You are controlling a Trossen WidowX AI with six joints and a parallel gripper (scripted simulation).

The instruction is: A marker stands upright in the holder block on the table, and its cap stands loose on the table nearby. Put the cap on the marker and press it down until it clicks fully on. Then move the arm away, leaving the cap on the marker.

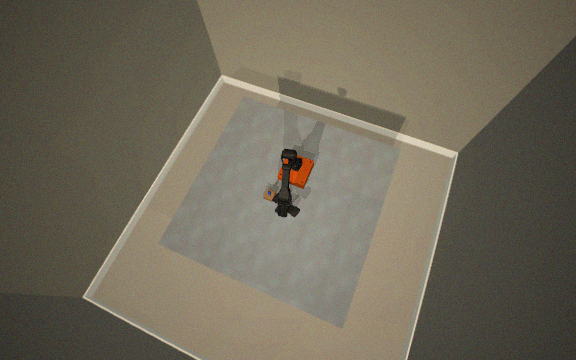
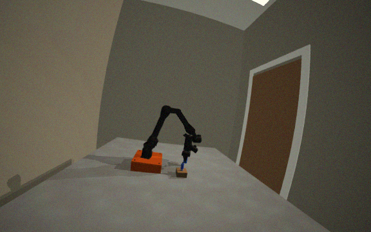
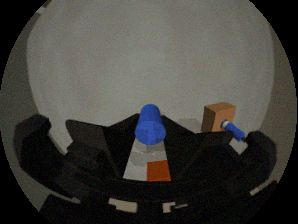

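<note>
Right now the brown holder block is 160 mm to the right of my gripper tip, 30 mm behind it and 20 mm below it. Also, from my gripper tip: blue cap 10 mm above.
</note>
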